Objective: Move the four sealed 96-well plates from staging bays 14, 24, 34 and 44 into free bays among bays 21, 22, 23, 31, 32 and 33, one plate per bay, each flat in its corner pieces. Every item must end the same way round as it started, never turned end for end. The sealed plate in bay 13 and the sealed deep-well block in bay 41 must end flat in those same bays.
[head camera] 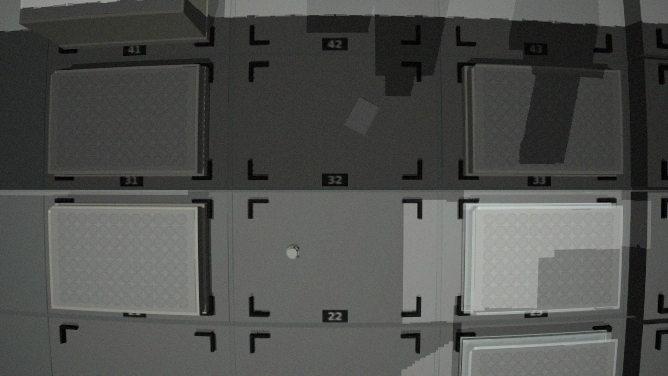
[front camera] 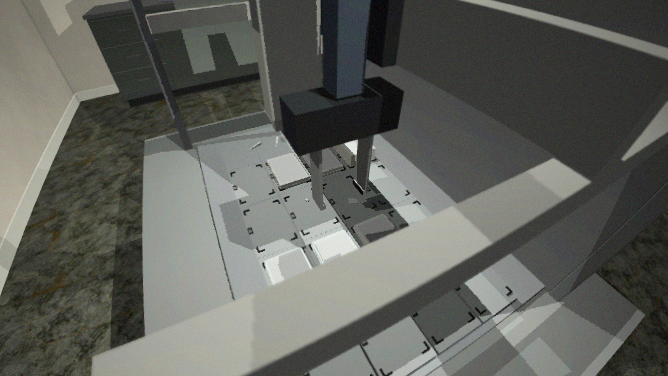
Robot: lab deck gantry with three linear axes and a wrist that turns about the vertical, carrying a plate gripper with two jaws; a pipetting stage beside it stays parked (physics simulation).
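Where they show: gripper, between the fingertips: (front camera: 339,195); robot's base, origin of its link: (front camera: 231,174).
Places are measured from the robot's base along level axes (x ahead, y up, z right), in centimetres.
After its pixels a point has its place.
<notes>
My gripper (front camera: 341,198) {x 35.8, y 16.0, z -16.0 cm} hangs over the middle of the deck with its jaws apart and nothing between them; the head view does not show it. Sealed plates sit in bay 21 (front camera: 288,169) {x 7.2, y 1.4, z -15.1 cm} (head camera: 125,255) {x 6.8, y 1.4, z -15.3 cm}, bay 31 (head camera: 125,120) {x 6.8, y 1.4, z -25.6 cm}, bay 23 (front camera: 335,246) {x 36.3, y 1.4, z -15.1 cm} (head camera: 505,270) {x 35.6, y 1.4, z -14.3 cm} and bay 33 (front camera: 375,227) {x 35.8, y 1.4, z -25.7 cm} (head camera: 500,120) {x 35.2, y 1.4, z -25.5 cm}. They look flat. A sealed plate (front camera: 286,265) {x 36.0, y 1.4, z -4.0 cm} (head camera: 540,361) {x 38.8, y 1.4, z -7.0 cm} is in bay 13, cut off in the head view. The deep-well block (front camera: 351,152) {x 11.3, y 4.2, z -33.1 cm} (head camera: 115,32) {x 6.2, y 2.0, z -32.3 cm} stands in bay 41, partly out of the head view. Staging bays beyond the front beam show bare corner pieces.
A small flat grey piece (front camera: 353,200) {x 24.9, y 0.1, z -26.2 cm} (head camera: 362,116) {x 24.9, y 0.1, z -26.0 cm} lies in bay 32. A small round cap (front camera: 307,200) {x 19.8, y 0.3, z -15.5 cm} (head camera: 293,251) {x 19.6, y 0.4, z -15.6 cm} is in bay 22. A thin white item (front camera: 255,145) {x -10.2, y 0.5, z -10.0 cm} lies at the back left. A wide pale beam (front camera: 280,310) {x 61.9, y 40.0, z 1.2 cm} crosses the front view and hides part of the deck.
</notes>
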